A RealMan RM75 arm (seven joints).
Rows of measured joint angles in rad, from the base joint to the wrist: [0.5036 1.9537 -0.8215 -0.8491 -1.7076 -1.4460 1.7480]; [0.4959 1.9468 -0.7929 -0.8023 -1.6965 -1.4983 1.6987]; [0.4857 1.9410 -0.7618 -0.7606 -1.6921 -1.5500 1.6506]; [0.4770 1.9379 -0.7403 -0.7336 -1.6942 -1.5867 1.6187]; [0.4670 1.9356 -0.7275 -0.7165 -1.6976 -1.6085 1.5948]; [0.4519 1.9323 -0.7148 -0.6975 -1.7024 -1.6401 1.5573]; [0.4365 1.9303 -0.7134 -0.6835 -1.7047 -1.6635 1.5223]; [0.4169 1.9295 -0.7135 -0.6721 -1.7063 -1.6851 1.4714]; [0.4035 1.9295 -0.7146 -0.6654 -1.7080 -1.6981 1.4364]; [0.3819 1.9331 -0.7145 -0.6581 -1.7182 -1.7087 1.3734]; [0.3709 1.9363 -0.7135 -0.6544 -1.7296 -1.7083 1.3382]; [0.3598 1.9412 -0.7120 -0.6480 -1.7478 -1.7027 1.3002]
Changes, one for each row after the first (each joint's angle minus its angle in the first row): [-0.0077 -0.0069 0.0286 0.0468 0.0111 -0.0523 -0.0493]; [-0.0179 -0.0127 0.0597 0.0885 0.0155 -0.1040 -0.0974]; [-0.0266 -0.0158 0.0812 0.1155 0.0134 -0.1407 -0.1293]; [-0.0366 -0.0181 0.0940 0.1326 0.0100 -0.1625 -0.1532]; [-0.0517 -0.0214 0.1067 0.1516 0.0052 -0.1941 -0.1907]; [-0.0671 -0.0234 0.1081 0.1656 0.0029 -0.2175 -0.2257]; [-0.0867 -0.0242 0.1080 0.1770 0.0013 -0.2391 -0.2766]; [-0.1001 -0.0242 0.1069 0.1837 -0.0004 -0.2521 -0.3116]; [-0.1217 -0.0206 0.1070 0.1910 -0.0106 -0.2627 -0.3746]; [-0.1327 -0.0174 0.1080 0.1947 -0.0220 -0.2623 -0.4098]; [-0.1438 -0.0125 0.1095 0.2011 -0.0402 -0.2567 -0.4478]
